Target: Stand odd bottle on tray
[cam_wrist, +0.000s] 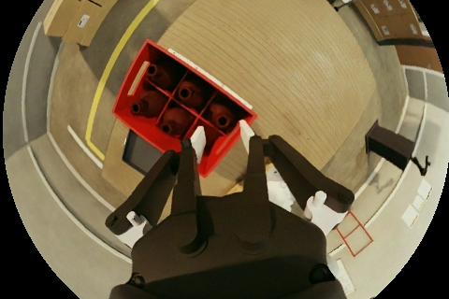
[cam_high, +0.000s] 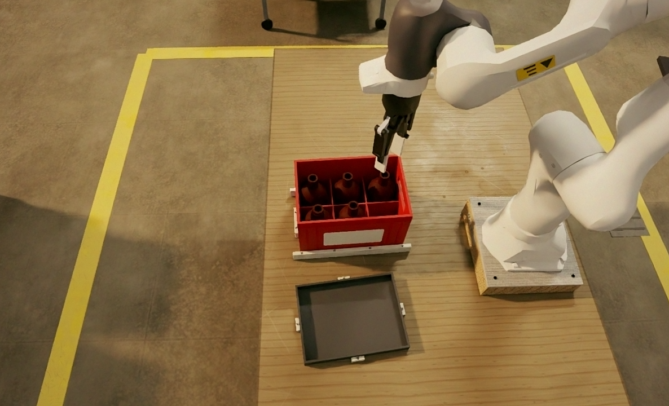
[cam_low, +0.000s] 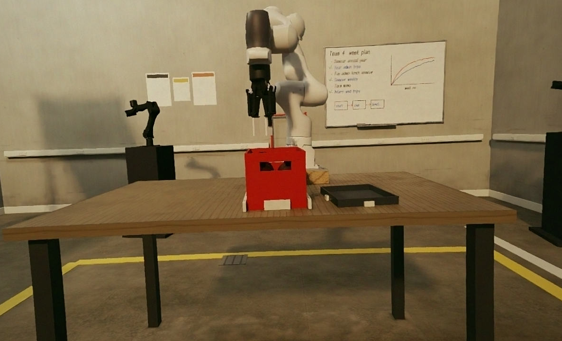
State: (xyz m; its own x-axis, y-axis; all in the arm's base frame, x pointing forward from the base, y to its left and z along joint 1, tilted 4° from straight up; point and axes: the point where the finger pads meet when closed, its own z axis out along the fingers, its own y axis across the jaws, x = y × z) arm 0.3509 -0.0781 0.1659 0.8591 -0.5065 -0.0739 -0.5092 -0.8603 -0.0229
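My gripper is now 8 cm short of the crate, 6 cm to the right of it and 17 cm above it. From my hand the other things lie so: glass bottle: 7 cm ahead, 10 cm to the left, 17 cm below; dark tray: 3 cm ahead, 33 cm to the left, 24 cm below.
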